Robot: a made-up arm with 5 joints.
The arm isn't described. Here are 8 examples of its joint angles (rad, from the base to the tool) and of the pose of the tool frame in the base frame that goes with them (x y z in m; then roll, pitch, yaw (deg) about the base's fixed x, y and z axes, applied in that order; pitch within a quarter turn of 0, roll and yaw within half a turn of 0).
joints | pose
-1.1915 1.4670 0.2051 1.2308 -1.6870 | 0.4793 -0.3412 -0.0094 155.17 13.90 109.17
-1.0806 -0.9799 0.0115 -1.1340 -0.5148 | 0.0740 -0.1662 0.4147 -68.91 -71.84 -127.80
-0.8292 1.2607 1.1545 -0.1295 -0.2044 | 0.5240 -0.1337 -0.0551 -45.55 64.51 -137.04
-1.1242 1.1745 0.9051 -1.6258 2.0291 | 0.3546 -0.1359 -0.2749 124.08 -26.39 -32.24
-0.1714 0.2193 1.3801 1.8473 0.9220 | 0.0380 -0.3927 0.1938 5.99 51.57 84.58
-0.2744 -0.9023 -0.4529 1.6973 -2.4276 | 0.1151 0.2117 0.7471 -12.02 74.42 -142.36
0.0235 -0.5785 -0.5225 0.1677 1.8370 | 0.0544 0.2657 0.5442 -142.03 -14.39 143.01
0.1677 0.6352 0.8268 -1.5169 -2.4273 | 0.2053 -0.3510 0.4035 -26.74 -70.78 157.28
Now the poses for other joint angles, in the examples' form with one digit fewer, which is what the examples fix.
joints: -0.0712 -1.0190 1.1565 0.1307 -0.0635
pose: -0.287 0.060 0.338 11.1 35.1 122.0
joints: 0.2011 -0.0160 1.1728 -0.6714 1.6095
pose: -0.083 -0.190 0.278 99.4 -33.6 -132.1
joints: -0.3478 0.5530 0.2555 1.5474 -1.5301
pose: 0.112 -0.382 0.482 178.6 49.3 67.7
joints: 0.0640 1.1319 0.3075 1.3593 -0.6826
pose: 0.247 -0.206 0.659 144.8 64.8 21.2
